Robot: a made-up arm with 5 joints. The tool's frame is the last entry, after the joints.
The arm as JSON. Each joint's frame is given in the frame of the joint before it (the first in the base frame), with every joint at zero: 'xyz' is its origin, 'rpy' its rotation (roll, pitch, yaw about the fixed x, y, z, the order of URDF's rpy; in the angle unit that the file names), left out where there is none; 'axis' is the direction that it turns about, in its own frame. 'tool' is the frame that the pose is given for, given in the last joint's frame.
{
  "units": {
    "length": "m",
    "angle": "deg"
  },
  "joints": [
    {
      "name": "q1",
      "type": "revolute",
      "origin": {
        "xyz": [
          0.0,
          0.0,
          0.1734
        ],
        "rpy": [
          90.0,
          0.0,
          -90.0
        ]
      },
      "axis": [
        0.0,
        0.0,
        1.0
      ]
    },
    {
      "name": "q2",
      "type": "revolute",
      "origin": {
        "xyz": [
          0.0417,
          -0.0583,
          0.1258
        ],
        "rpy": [
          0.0,
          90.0,
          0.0
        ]
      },
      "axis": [
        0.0,
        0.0,
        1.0
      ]
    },
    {
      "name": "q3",
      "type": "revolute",
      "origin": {
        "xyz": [
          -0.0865,
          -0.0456,
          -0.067
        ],
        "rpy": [
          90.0,
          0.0,
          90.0
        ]
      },
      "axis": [
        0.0,
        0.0,
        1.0
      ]
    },
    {
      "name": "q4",
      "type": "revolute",
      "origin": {
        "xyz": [
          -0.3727,
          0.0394,
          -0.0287
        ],
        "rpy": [
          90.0,
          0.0,
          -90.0
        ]
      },
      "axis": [
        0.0,
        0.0,
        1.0
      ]
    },
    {
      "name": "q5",
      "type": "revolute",
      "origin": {
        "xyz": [
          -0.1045,
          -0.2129,
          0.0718
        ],
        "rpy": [
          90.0,
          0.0,
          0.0
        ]
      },
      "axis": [
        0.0,
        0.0,
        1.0
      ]
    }
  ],
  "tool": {
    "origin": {
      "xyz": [
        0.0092,
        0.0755,
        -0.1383
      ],
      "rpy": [
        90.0,
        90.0,
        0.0
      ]
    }
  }
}
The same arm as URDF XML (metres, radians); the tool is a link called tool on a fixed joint. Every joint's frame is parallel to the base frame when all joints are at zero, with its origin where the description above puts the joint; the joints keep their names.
<robot name="arm">
<link name="base"/>
<link name="link1"/>
<link name="link2"/>
<link name="link3"/>
<link name="link4"/>
<link name="link5"/>
<link name="tool"/>
<joint name="q1" type="continuous"><parent link="base"/><child link="link1"/><origin xyz="0 0 0.1734" rpy="0 0 0"/><axis xyz="-1 0 0"/></joint>
<joint name="q2" type="continuous"><parent link="link1"/><child link="link2"/><origin xyz="-0.1258 -0.0417 -0.0583" rpy="0 0 0"/><axis xyz="0 -1 0"/></joint>
<joint name="q3" type="continuous"><parent link="link2"/><child link="link3"/><origin xyz="-0.0865 0.067 -0.0456" rpy="0 0 0"/><axis xyz="1 0 0"/></joint>
<joint name="q4" type="continuous"><parent link="link3"/><child link="link4"/><origin xyz="-0.0287 -0.0394 -0.3727" rpy="0 0 0"/><axis xyz="0 0 -1"/></joint>
<joint name="q5" type="continuous"><parent link="link4"/><child link="link5"/><origin xyz="-0.2129 -0.1045 -0.0718" rpy="0 0 0"/><axis xyz="-1 0 0"/></joint>
<joint name="tool_joint" type="fixed"><parent link="link5"/><child link="tool"/><origin xyz="0.1383 0.0092 -0.0755" rpy="0 0 0"/></joint>
</robot>

